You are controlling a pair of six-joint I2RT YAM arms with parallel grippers.
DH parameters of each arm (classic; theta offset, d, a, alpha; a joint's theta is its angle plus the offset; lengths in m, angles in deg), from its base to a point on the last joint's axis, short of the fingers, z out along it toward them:
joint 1: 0 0.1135 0.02 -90
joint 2: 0 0 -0.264 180
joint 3: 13.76 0 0.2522 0
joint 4: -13.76 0 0.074 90
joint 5: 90 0 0 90
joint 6: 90 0.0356 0 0
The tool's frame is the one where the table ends.
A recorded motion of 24 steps. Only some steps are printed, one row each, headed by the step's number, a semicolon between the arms.
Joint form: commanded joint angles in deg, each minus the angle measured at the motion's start. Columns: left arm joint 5, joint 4, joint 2, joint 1, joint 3, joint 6; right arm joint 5, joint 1, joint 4, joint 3, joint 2, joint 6.
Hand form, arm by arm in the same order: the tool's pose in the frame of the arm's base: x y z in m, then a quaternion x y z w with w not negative. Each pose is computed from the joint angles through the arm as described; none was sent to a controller.
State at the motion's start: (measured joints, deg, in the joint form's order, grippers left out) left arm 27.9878 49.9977 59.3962 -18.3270 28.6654 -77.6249; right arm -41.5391 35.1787 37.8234 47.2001 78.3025 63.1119
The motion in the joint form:
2: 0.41 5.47 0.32 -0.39 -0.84 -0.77; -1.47 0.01 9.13 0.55 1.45 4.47
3: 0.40 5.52 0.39 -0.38 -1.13 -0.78; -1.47 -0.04 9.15 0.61 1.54 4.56
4: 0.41 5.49 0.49 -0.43 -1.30 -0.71; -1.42 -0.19 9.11 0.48 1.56 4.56
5: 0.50 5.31 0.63 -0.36 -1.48 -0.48; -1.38 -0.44 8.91 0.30 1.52 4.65
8: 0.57 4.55 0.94 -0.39 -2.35 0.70; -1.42 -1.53 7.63 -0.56 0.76 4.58
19: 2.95 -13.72 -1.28 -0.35 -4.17 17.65; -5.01 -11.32 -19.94 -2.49 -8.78 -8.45
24: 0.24 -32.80 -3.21 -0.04 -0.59 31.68; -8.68 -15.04 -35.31 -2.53 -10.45 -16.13
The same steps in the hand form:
2: 0.2058 -0.0876 0.3051 -0.08619 0.56271 -0.69692 0.43614; 0.2387 0.1980 0.3201 -0.12112 0.62530 0.71590 0.28604
3: 0.2059 -0.0876 0.3033 -0.08776 0.56439 -0.69620 0.43482; 0.2392 0.1980 0.3201 -0.12032 0.62551 0.71598 0.28574
4: 0.2060 -0.0878 0.3019 -0.08846 0.56617 -0.69544 0.43357; 0.2397 0.1974 0.3192 -0.11846 0.62673 0.71511 0.28598
5: 0.2065 -0.0878 0.3000 -0.08933 0.56928 -0.69331 0.43274; 0.2404 0.1962 0.3180 -0.11508 0.62899 0.71389 0.28547
8: 0.2072 -0.0882 0.2925 -0.09149 0.58106 -0.68453 0.43059; 0.2416 0.1899 0.3146 -0.10456 0.63762 0.70785 0.28540
19: 0.2046 -0.0885 0.2568 -0.05416 0.69079 -0.58425 0.42253; 0.2392 0.1340 0.3006 -0.06998 0.73252 0.61450 0.28445
24: 0.2043 -0.0856 0.2504 -0.02747 0.76331 -0.48782 0.42265; 0.2345 0.1151 0.2826 -0.06190 0.78044 0.57556 0.23623

